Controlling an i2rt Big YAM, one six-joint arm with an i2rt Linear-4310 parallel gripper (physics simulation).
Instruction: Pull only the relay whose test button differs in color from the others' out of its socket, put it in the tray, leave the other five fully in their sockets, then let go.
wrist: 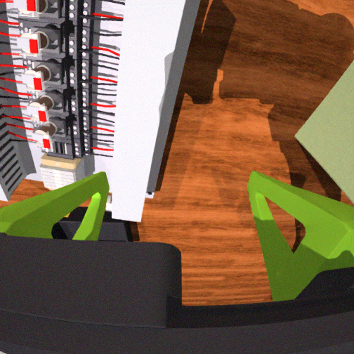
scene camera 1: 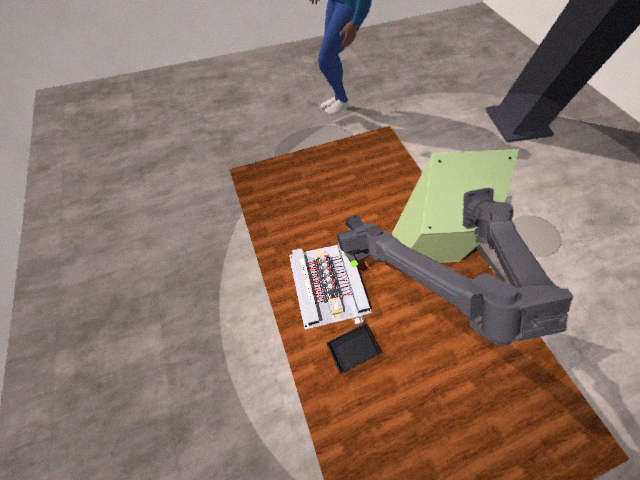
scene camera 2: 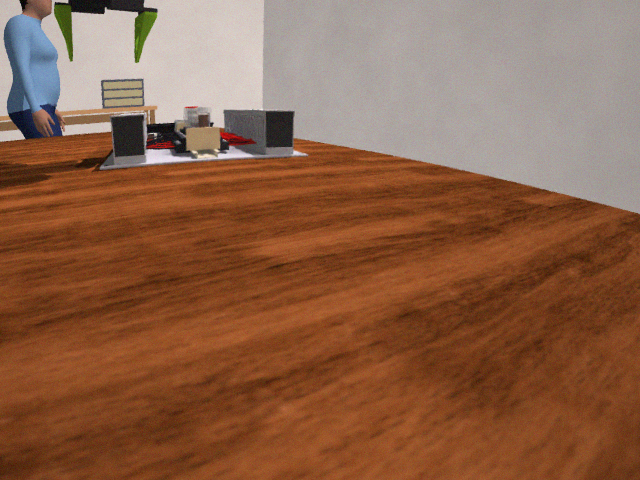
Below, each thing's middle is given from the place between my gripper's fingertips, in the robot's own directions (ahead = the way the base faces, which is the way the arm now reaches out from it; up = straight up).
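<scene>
White panel [scene camera 1: 323, 310]: 130 mm ahead of my hand, 20 mm to the left of it, 140 mm below it. Black tray [scene camera 1: 357, 346]: 90 mm ahead of my hand, 280 mm to the left of it, 140 mm below it. Going by their middles, the white panel is the nearest to my hand of the things named here.
</scene>
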